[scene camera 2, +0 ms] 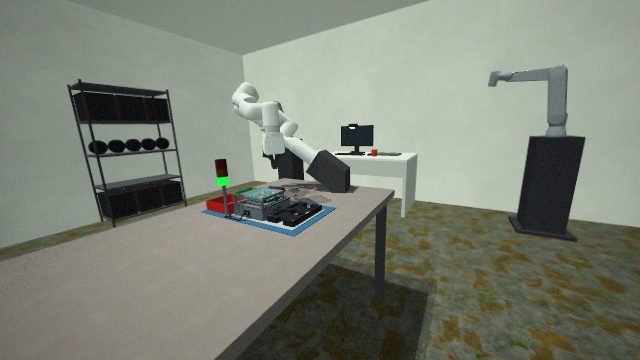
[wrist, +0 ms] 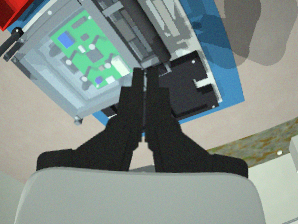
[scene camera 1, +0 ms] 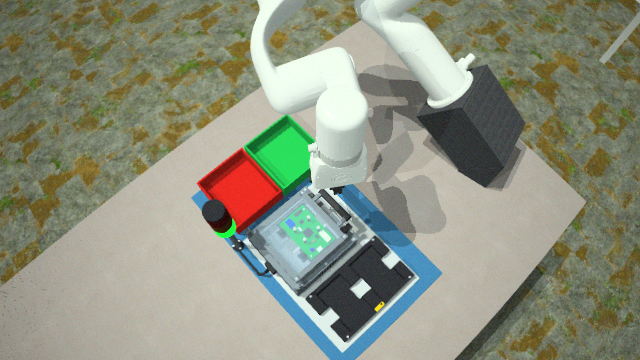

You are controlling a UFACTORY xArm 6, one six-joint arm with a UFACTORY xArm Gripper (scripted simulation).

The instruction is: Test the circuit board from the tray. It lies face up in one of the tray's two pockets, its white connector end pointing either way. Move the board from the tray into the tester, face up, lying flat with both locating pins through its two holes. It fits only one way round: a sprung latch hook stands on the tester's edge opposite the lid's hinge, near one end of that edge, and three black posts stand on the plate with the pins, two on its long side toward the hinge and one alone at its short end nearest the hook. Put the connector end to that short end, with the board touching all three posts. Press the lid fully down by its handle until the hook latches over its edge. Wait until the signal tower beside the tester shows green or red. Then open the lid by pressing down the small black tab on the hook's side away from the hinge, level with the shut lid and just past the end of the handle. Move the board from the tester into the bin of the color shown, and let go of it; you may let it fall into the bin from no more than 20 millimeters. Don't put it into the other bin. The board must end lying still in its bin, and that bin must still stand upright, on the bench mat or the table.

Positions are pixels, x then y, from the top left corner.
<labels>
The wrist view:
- my gripper: 145, 84
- tester lid: 80, 62
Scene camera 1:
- my gripper: 336, 187
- red bin: 239, 183
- green bin: 281, 151
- tester lid: 299, 235
</labels>
